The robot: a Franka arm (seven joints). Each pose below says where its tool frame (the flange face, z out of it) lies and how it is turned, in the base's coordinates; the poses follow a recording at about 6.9 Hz.
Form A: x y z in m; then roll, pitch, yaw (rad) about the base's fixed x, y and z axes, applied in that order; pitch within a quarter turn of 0, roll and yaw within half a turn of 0.
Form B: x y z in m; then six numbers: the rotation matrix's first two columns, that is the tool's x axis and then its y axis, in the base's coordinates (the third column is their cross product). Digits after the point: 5 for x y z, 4 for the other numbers.
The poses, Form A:
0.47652 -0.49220 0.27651 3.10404 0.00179 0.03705
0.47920 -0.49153 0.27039 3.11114 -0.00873 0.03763
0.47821 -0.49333 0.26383 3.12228 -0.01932 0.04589
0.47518 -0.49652 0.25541 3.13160 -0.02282 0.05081
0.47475 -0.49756 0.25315 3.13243 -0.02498 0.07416
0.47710 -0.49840 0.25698 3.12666 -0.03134 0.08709
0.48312 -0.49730 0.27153 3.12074 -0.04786 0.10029
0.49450 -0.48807 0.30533 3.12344 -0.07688 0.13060
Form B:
0.47652 -0.49220 0.27651 0.9993 0.0370 -0.0018 0.0371 -0.9986 0.0375
0.47920 -0.49153 0.27039 0.9993 0.0376 0.0087 0.0373 -0.9988 0.0304
0.47821 -0.49333 0.26383 0.9988 0.0459 0.0193 0.0455 -0.9988 0.0193
0.47518 -0.49652 0.25541 0.9984 0.0508 0.0228 0.0506 -0.9987 0.0100
0.47475 -0.49756 0.25315 0.9969 0.0741 0.0250 0.0739 -0.9972 0.0092
0.47710 -0.49840 0.25698 0.9957 0.0869 0.0313 0.0865 -0.9961 0.0149
0.48312 -0.49730 0.27153 0.9938 0.1000 0.0478 0.0991 -0.9949 0.0208
0.49450 -0.48807 0.30533 0.9886 0.1298 0.0768 0.1288 -0.9915 0.0181

